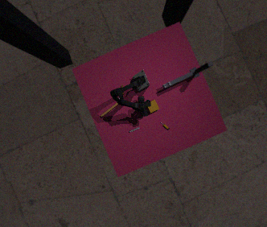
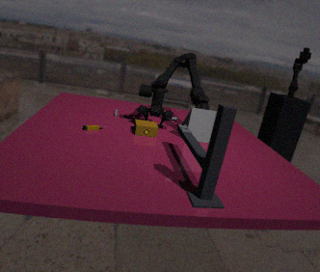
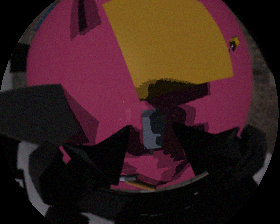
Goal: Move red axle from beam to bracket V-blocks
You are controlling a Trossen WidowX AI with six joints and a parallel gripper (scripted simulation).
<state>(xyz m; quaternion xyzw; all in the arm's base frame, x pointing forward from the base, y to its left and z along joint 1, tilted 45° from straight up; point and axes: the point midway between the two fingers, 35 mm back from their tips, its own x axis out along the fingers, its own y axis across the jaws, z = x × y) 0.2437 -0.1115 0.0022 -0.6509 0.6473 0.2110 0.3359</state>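
Right now the yellow block is 4 cm ahead of my gripper tip, 10 cm to the left of it and 2 cm above it. From my gripper tip the other things lie so: black tool 29 cm ahead, 17 cm to the left; then upright peg 2 cm to the right, 1 cm above.
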